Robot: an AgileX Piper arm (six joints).
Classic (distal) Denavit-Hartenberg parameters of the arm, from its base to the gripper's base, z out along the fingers. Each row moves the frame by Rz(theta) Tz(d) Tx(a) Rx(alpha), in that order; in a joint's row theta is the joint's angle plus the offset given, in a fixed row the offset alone. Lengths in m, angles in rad.
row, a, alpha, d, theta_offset
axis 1, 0, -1.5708, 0.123, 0
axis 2, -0.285, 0, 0, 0.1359
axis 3, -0.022, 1.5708, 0, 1.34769
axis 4, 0, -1.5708, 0.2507, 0
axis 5, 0, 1.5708, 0, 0
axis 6, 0, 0, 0.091, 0
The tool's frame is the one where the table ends.
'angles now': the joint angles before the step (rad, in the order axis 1, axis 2, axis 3, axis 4, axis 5, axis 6). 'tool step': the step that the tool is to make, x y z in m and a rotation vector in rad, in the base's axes. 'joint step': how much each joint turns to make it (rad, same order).
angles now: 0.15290 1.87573 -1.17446 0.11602 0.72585 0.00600
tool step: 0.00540 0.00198 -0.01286 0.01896 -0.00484 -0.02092
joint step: -0.00001 0.03852 0.00000 0.02667 -0.04661 0.00030
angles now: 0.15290 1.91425 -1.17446 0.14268 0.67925 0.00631
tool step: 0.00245 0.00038 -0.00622 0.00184 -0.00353 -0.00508
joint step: 0.00001 0.01831 -0.00001 0.00412 -0.02230 0.00002
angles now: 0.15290 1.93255 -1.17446 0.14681 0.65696 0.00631
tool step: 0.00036 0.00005 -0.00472 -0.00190 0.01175 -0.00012
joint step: 0.00001 0.01286 0.00000 -0.00001 -0.00097 0.00003
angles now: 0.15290 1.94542 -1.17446 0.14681 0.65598 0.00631
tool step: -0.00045 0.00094 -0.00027 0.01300 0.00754 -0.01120
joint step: 0.00000 0.00079 0.00000 0.01720 0.00465 0.00091
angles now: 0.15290 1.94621 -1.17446 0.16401 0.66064 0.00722
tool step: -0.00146 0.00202 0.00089 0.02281 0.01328 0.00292
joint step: -0.00001 -0.00240 -0.00002 0.03659 0.01509 -0.02470
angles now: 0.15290 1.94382 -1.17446 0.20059 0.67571 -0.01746
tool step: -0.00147 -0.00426 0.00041 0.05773 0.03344 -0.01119
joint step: -0.02660 -0.00001 0.00001 0.09033 0.03673 -0.06768
